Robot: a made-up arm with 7 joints. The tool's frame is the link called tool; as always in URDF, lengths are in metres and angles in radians. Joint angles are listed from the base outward.
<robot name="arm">
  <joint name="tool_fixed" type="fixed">
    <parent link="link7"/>
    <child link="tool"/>
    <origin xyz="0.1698 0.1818 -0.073" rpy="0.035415 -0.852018 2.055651"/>
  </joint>
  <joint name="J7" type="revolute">
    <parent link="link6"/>
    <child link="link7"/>
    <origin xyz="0.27 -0.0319 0.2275" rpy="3.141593 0 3.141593"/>
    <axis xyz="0 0 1"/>
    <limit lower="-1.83" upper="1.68"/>
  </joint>
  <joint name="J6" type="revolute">
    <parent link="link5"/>
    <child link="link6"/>
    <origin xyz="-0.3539 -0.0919 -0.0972" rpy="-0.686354 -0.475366 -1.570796"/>
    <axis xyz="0 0 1"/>
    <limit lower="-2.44" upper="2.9"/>
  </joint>
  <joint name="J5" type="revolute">
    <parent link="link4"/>
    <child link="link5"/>
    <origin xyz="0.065 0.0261 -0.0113" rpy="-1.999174 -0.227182 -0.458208"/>
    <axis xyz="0 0 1"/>
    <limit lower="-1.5" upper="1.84"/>
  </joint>
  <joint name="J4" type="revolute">
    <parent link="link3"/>
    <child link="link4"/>
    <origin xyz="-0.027 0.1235 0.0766" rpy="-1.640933 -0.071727 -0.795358"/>
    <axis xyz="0 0 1"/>
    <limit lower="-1.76" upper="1"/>
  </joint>
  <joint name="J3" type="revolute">
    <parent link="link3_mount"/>
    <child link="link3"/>
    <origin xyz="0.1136 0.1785 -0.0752" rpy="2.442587 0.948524 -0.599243"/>
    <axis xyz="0 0 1"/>
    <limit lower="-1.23" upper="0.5"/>
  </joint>
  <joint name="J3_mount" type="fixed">
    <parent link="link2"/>
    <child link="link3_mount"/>
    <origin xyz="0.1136 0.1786 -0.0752"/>
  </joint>
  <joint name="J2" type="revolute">
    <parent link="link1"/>
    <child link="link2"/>
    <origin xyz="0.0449 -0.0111 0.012" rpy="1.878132 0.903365 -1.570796"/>
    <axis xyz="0 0 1"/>
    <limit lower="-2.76" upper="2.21"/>
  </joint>
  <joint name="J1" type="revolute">
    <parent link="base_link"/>
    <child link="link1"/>
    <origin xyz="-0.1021 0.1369 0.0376" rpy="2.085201 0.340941 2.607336"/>
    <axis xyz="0 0 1"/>
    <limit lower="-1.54" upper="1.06"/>
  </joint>
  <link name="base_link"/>
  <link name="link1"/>
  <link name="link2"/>
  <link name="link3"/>
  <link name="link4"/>
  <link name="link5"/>
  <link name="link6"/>
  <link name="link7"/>
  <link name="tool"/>
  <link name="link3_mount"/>
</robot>
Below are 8 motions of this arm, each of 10 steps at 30 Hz.
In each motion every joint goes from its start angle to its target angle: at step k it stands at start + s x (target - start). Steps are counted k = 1, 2, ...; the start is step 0. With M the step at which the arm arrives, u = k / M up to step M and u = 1 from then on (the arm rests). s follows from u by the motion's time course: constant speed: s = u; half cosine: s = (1 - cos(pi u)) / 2; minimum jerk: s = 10 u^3 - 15 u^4 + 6 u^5.
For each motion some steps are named. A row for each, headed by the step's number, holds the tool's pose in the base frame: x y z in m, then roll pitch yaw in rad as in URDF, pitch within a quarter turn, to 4 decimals.
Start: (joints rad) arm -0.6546 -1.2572 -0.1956 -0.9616 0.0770 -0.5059 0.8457
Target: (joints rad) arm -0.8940 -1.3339 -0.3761 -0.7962 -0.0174 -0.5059 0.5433
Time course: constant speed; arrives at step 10
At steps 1, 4, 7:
1: -0.6384 -0.3210 -0.2538 0.6819 -0.3033 3.0282
4: -0.6047 -0.3497 -0.2265 0.7469 -0.2444 2.9959
7: -0.5719 -0.3713 -0.1971 0.8077 -0.1770 2.9651

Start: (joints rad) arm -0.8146 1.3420 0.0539 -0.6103 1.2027 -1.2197 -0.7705
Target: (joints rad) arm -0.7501 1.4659 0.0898 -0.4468 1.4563 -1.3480 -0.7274
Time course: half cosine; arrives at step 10
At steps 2, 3, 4, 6, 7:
2: 0.2475 0.2509 -0.3497 -0.8927 0.2448 -2.2471
3: 0.2432 0.2538 -0.3515 -0.8905 0.2666 -2.2564
4: 0.2379 0.2576 -0.3536 -0.8882 0.2940 -2.2686
6: 0.2260 0.2668 -0.3583 -0.8850 0.3550 -2.2969
7: 0.2206 0.2713 -0.3603 -0.8845 0.3826 -2.3105

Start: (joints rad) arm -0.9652 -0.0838 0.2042 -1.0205 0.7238 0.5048 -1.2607
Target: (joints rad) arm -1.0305 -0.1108 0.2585 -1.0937 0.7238 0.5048 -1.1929
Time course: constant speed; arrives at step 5
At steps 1, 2, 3, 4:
1: 0.1008 -0.3706 -0.2706 -2.1534 -1.3029 2.7201
2: 0.1020 -0.3677 -0.2654 -2.1385 -1.2981 2.7067
3: 0.1032 -0.3647 -0.2603 -2.1248 -1.2932 2.6943
4: 0.1044 -0.3617 -0.2552 -2.1122 -1.2881 2.6829

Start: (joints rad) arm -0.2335 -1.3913 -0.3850 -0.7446 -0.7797 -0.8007 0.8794
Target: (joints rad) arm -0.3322 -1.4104 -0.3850 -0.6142 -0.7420 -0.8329 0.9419
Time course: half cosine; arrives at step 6
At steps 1, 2, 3, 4, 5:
1: -0.6272 -0.4004 0.1352 -0.7822 -1.2528 -1.4065
2: -0.6230 -0.4025 0.1471 -0.8187 -1.2736 -1.3533
3: -0.6173 -0.4046 0.1636 -0.8811 -1.3009 -1.2690
4: -0.6115 -0.4057 0.1801 -0.9614 -1.3264 -1.1678
5: -0.6074 -0.4059 0.1923 -1.0338 -1.3435 -1.0806

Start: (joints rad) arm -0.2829 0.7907 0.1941 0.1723 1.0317 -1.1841 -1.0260
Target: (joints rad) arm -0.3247 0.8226 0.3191 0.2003 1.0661 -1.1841 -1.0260
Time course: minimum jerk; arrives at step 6
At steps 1, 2, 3, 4, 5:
1: 0.2235 0.0149 -0.2167 -0.5409 0.1129 -2.9162
2: 0.2283 0.0190 -0.2129 -0.5280 0.1053 -2.9066
3: 0.2361 0.0259 -0.2067 -0.5064 0.0924 -2.8909
4: 0.2438 0.0332 -0.2004 -0.4846 0.0795 -2.8754
5: 0.2484 0.0377 -0.1967 -0.4715 0.0717 -2.8663

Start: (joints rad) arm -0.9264 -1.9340 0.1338 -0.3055 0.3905 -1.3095 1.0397
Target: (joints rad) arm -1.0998 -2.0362 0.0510 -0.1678 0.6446 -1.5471 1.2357
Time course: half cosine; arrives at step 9
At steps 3, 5, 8, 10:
3: -0.9282 0.0644 0.1254 1.9904 -0.6648 1.9324
5: -0.9362 0.0898 0.1259 2.1462 -0.6099 1.8562
8: -0.9396 0.1255 0.1225 2.3103 -0.5388 1.7634
10: -0.9396 0.1286 0.1220 2.3225 -0.5328 1.7559

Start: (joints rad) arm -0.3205 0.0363 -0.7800 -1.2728 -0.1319 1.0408 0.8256
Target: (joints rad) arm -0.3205 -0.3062 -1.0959 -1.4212 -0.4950 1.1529 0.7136
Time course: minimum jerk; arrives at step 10
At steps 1, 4, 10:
1: -0.2665 0.0509 -0.3477 -1.0999 -0.0157 -2.5454
4: -0.2827 0.0284 -0.3472 -1.0201 -0.0315 -2.5443
10: -0.3264 -0.0104 -0.3390 -0.8112 -0.0969 -2.5569

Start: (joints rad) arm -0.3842 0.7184 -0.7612 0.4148 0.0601 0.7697 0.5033
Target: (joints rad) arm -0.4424 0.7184 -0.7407 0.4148 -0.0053 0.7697 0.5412
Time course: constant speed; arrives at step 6
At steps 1, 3, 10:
1: 0.0269 0.1098 -0.4629 -0.2191 0.5002 -2.9310
3: 0.0319 0.1022 -0.4626 -0.1649 0.4945 -2.8971
10: 0.0394 0.0905 -0.4615 -0.0843 0.4834 -2.8476

